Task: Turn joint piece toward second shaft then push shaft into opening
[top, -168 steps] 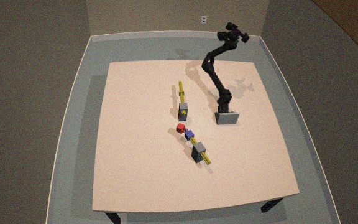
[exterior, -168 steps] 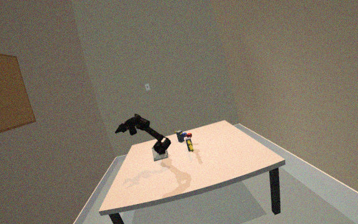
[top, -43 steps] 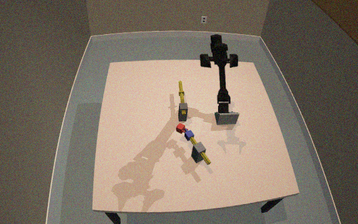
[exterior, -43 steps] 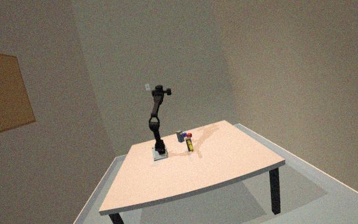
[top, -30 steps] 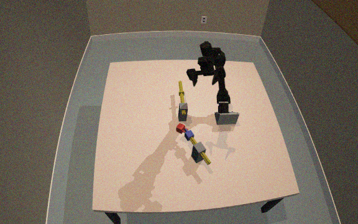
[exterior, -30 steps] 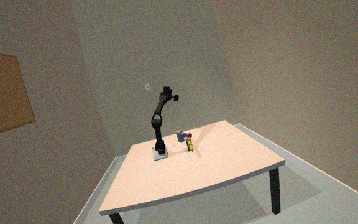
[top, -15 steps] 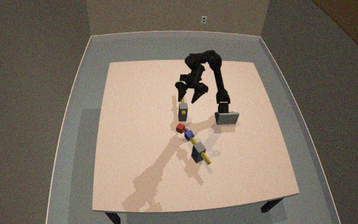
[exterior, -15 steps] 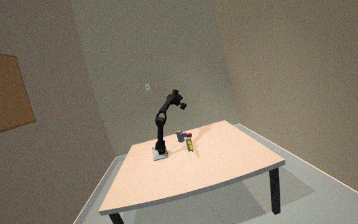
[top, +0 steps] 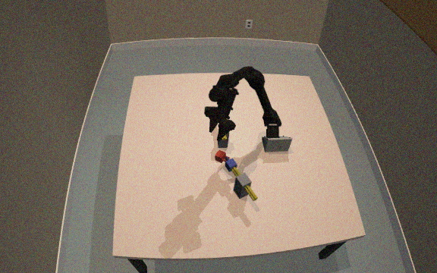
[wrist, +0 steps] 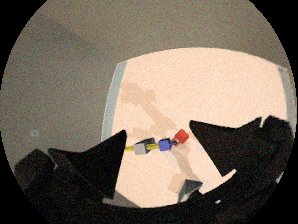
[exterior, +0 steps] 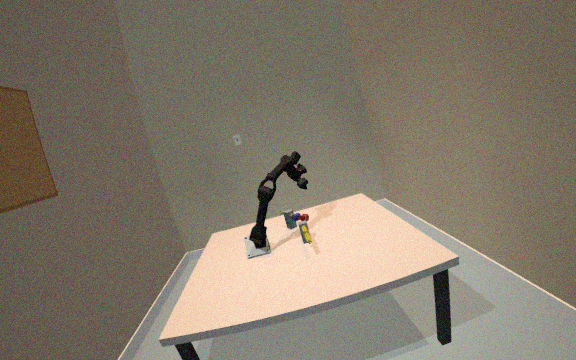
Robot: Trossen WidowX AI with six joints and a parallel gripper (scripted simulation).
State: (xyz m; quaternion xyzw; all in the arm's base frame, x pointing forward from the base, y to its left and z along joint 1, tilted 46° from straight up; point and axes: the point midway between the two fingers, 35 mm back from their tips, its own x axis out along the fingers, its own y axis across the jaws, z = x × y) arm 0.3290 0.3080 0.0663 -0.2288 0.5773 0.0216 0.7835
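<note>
My gripper tip is now 5 cm past the red joint piece, 4 cm to the left of it and 20 cm above it.
</note>
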